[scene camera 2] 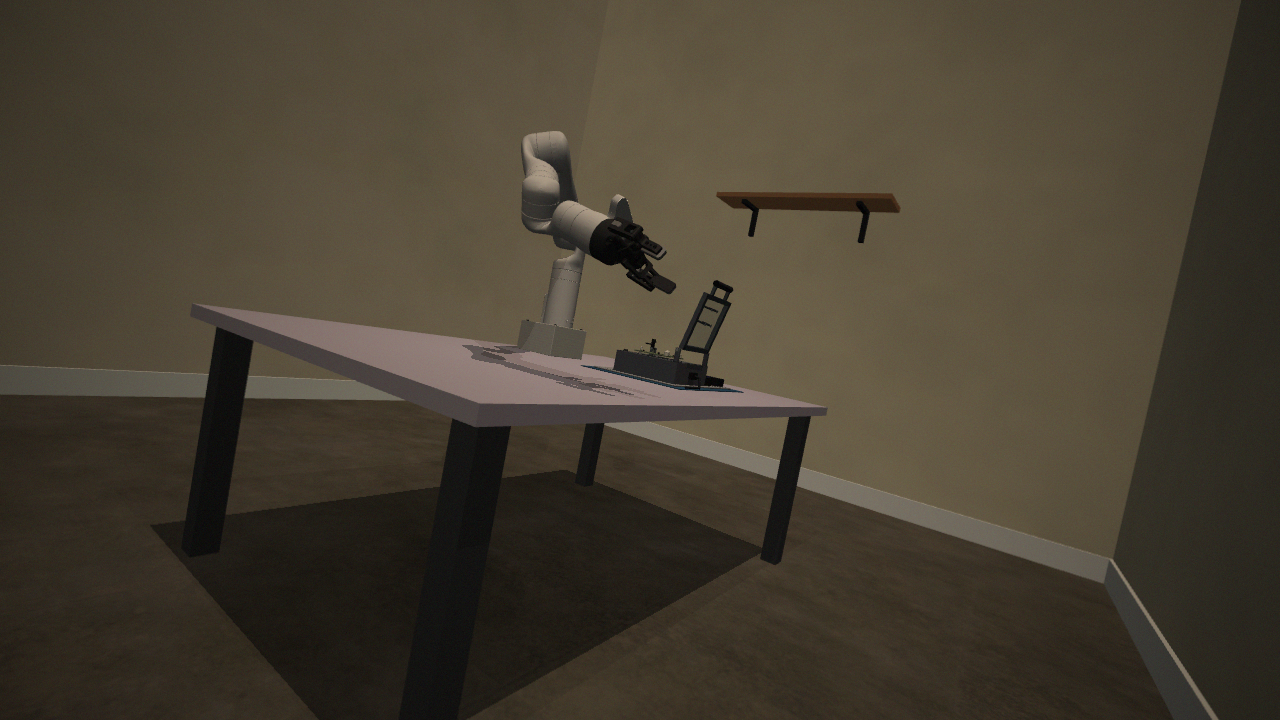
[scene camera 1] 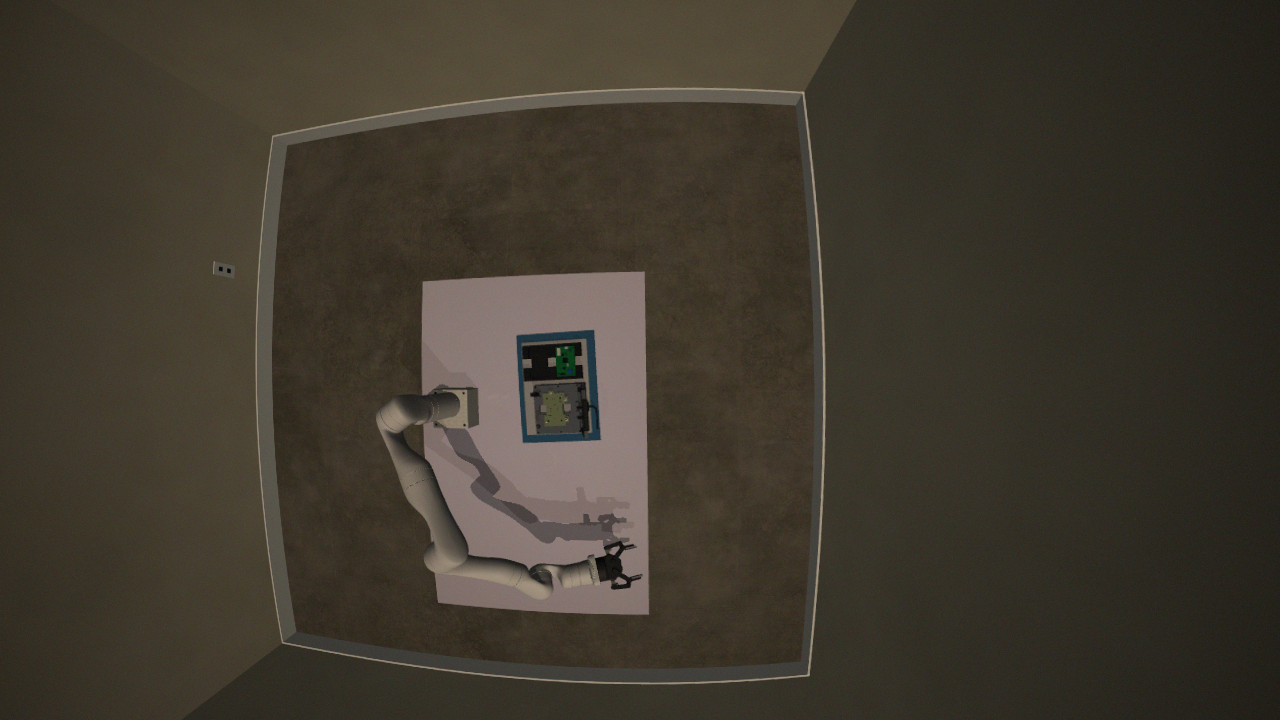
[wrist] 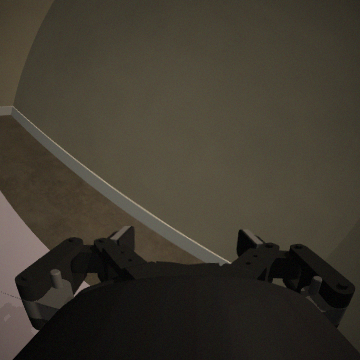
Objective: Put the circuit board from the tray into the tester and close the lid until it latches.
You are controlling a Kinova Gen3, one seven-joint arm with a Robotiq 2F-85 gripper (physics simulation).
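Pixels of known places: gripper, between the fingertips: (scene camera 2: 668, 273) (scene camera 1: 639, 560) (wrist: 185, 240); arm's base, origin of its link: (scene camera 2: 557, 326) (scene camera 1: 449, 404).
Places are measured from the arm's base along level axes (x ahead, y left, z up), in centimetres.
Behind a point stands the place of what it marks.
Note:
The green circuit board (scene camera 1: 565, 360) @[y 11.4, x 44.2, z -6.6 cm] lies at the right end of the black tray (scene camera 1: 538, 372) @[y 8.2, x 33.5, z -7.0 cm] in scene camera 1. The grey tester (scene camera 1: 542, 394) @[y 0.2, x 35.6, z -1.9 cm] (scene camera 2: 646, 365) @[y -14.6, x 41.0, z -5.2 cm] stands beside the tray, with a yellowish-green bed on top. Its lid (scene camera 1: 583, 418) @[y -7.2, x 53.3, z 18.5 cm] (scene camera 2: 692, 322) @[y -13.8, x 50.8, z 7.4 cm] stands raised, leaning a little back, with a dark handle at its top. My gripper (scene camera 1: 636, 560) @[y -56.7, x 64.2, z 12.6 cm] (scene camera 2: 665, 270) @[y -56.7, x 64.2, z 12.6 cm] (wrist: 185, 240) @[y -56.7, x 64.2, z 12.6 cm] is open and empty. It is high above the table, near its bottom right corner in scene camera 1, well away from the board and tester. Board, tray and tester do not show in the wrist view.
The tray and tester are on a blue-bordered mat (scene camera 1: 554, 335) @[y 21.3, x 40.6, z -8.6 cm] on the pale table (scene camera 1: 478, 313) @[y 33.5, x 11.1, z -8.9 cm] (scene camera 2: 375, 358) @[y -85.5, x 34.8, z -8.9 cm]. The arm's base (scene camera 1: 461, 407) @[y -1.5, x 4.9, z 0.1 cm] (scene camera 2: 552, 339) @[y -9.3, x 6.3, z -4.0 cm] stands near the tester. A wooden shelf (scene camera 2: 805, 201) hangs on the wall behind.

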